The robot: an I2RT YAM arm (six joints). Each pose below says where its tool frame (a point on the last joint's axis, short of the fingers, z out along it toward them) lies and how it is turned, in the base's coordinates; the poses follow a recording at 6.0 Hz.
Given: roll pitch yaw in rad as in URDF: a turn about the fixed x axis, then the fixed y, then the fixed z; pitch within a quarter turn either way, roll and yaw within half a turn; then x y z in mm.
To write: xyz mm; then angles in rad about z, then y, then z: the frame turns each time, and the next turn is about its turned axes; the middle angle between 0 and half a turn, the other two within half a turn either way. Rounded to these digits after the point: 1 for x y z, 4 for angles.
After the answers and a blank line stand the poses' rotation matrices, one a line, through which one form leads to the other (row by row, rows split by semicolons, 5 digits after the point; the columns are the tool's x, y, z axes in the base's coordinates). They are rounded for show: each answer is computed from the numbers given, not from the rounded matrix.
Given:
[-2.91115 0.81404 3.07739 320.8 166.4 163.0]
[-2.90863 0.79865 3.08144 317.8 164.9 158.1]
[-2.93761 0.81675 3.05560 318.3 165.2 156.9]
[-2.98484 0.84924 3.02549 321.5 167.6 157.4]
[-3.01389 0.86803 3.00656 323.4 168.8 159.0]
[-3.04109 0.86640 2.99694 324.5 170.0 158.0]
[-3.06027 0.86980 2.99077 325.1 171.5 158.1]
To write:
[320.8 166.4 163.0 -0.3763 2.3029 -0.2124]
[317.8 164.9 158.1 -0.3800 2.3170 -0.2211]
[318.3 165.2 156.9 -0.3625 2.3055 -0.1880]
[321.5 167.6 157.4 -0.3236 2.2816 -0.1365]
[323.4 168.8 159.0 -0.3017 2.2667 -0.1075]
[324.5 170.0 158.0 -0.2762 2.2709 -0.0851]
[325.1 171.5 158.1 -0.2571 2.2690 -0.0685]

-0.68515 0.22819 0.69173; 0.04405 0.96090 -0.27335; -0.72707 -0.15682 -0.66842
-0.69641 0.22359 0.68192; 0.04194 0.96128 -0.27235; -0.71641 -0.16107 -0.67883
-0.68206 0.23122 0.69378; 0.05880 0.96297 -0.26313; -0.72892 -0.13868 -0.67040
-0.65611 0.23084 0.71850; 0.07652 0.96751 -0.24097; -0.75078 -0.10312 -0.65246
-0.64045 0.22982 0.73281; 0.08701 0.96975 -0.22808; -0.76306 -0.08231 -0.64107
-0.64081 0.21908 0.73578; 0.09335 0.97354 -0.20857; -0.76200 -0.06497 -0.64431
-0.63766 0.21113 0.74082; 0.09691 0.97605 -0.19475; -0.76420 -0.05239 -0.64285

